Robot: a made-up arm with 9 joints.
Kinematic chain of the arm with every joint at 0, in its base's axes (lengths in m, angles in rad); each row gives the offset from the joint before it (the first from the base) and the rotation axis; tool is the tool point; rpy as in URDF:
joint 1: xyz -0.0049 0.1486 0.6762 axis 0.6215 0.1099 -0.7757
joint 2: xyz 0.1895 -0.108 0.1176 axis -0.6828 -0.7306 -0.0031
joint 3: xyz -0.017 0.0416 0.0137 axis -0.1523 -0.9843 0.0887
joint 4: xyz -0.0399 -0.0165 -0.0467 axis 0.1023 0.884 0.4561
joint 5: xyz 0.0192 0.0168 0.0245 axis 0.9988 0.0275 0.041
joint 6: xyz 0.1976 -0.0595 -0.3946 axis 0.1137 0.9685 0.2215
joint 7: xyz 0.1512 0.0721 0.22 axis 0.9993 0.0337 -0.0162
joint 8: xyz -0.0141 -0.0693 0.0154 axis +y
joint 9: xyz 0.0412 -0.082 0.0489 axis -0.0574 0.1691 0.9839
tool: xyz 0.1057 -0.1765 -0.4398 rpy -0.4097 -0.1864 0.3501
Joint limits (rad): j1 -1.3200..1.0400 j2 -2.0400..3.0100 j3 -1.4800..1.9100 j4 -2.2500..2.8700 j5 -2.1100..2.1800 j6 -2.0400..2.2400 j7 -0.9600..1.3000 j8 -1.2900..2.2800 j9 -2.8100..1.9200
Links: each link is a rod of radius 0.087 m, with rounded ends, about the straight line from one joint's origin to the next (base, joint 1, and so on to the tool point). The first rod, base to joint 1, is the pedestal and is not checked.
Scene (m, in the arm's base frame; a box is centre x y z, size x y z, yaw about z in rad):
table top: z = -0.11
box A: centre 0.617 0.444 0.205 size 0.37 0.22 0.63 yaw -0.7
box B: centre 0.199 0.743 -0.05 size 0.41 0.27 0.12 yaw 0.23
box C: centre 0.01 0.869 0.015 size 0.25 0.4 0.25 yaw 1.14
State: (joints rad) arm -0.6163 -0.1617 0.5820 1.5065 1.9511 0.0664 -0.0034 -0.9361 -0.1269
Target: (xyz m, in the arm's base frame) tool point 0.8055 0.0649 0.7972
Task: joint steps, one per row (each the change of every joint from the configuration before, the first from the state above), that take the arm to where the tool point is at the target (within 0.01 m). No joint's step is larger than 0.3 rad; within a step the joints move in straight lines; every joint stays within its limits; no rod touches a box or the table.
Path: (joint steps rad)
1: 0.2485 -0.1221 -0.1021 0.1603 -0.1104 -0.0253 -0.1273 -0.0884 -0.1754
2: 0.2486 -0.1222 -0.1021 0.1603 -0.1105 -0.0254 -0.1273 -0.0885 -0.1753
3: 0.2485 -0.1221 -0.1021 0.1603 -0.1104 -0.0253 -0.1273 -0.0884 -0.1754
4: 0.2486 -0.1222 -0.1021 0.1603 -0.1105 -0.0254 -0.1273 -0.0884 -0.1753
5: -0.1070 0.2542 0.2259 -0.2863 -0.0107 -0.1118 0.0220 -0.0001 0.1999
6: -0.1070 0.2542 0.2259 -0.2863 -0.0107 -0.1118 0.0220 0.0000 0.1998
7: -0.1070 0.2542 0.2258 -0.2862 -0.0106 -0.1118 0.0220 -0.0001 0.1999
8: -0.1070 0.2542 0.2259 -0.2863 -0.0107 -0.1118 0.0220 0.0000 0.1999

